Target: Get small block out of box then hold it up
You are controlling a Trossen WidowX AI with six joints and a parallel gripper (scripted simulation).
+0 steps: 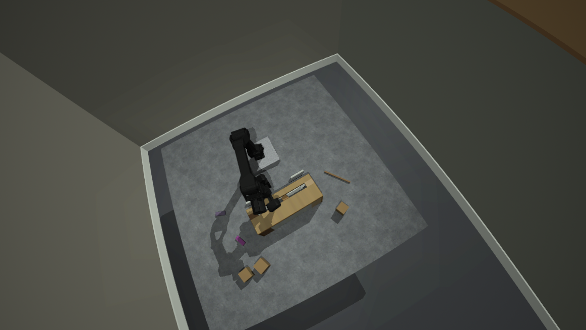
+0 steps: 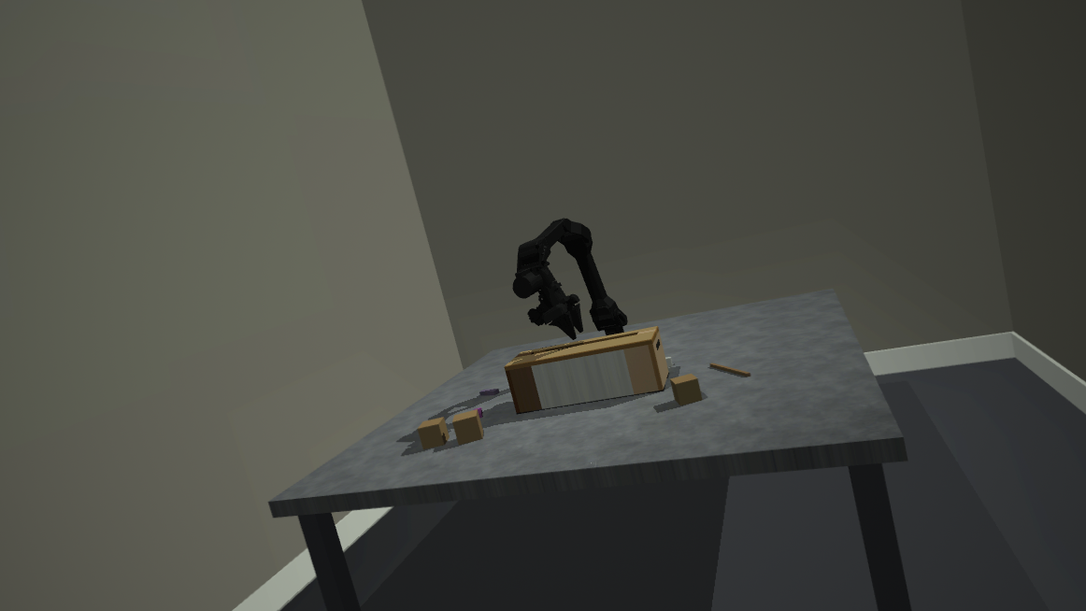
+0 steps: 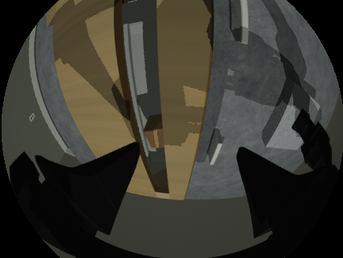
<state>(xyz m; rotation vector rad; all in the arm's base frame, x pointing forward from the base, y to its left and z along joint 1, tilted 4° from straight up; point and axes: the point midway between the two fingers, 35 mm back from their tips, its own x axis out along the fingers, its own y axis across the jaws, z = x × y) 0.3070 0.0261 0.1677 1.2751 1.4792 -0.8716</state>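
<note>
Right now my gripper tip is 6 cm above the orange-brown block, 4 cm to the right of it and 3 cm short of it. Round my gripper tip: thin stick 37 cm to the left, 14 cm below, 1 cm behind; then long wooden box 8 cm below, 3 cm to the left, 2 cm ahead.
</note>
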